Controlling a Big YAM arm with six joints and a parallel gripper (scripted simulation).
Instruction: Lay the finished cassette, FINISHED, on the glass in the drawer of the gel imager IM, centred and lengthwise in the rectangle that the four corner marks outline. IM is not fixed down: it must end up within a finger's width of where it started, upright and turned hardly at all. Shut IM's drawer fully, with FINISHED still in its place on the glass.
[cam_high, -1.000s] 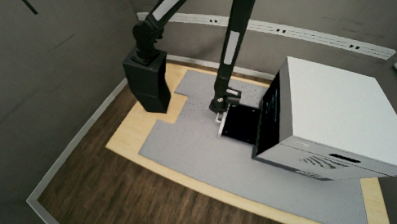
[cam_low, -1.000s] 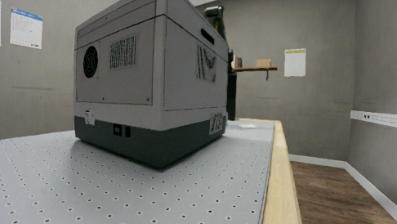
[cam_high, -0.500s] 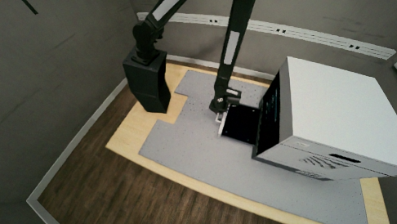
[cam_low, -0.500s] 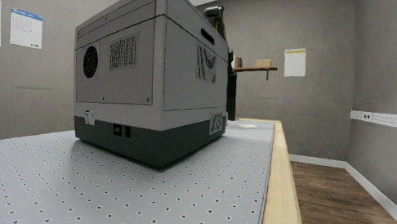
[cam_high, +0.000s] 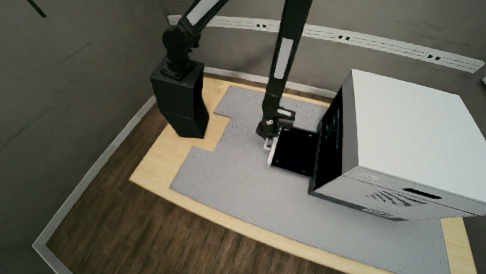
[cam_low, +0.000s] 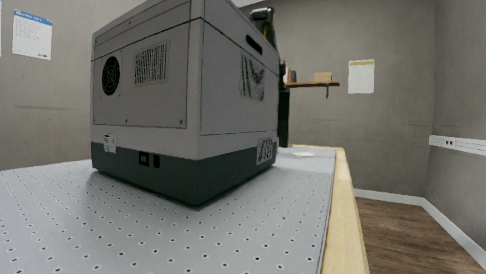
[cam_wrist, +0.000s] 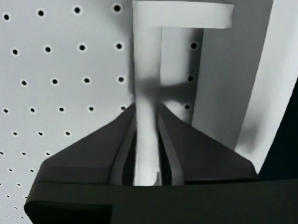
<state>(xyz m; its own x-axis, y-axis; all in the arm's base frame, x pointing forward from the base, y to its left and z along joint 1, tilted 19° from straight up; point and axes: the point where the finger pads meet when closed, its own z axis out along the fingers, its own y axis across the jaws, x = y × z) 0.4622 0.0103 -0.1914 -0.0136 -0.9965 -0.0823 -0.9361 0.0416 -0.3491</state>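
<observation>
The cassette FINISHED is 24 cm to the left of my hand, 5 cm below it and 4 cm behind it. Also, from my hand: drawer 16 cm ahead, 1 cm below.
</observation>
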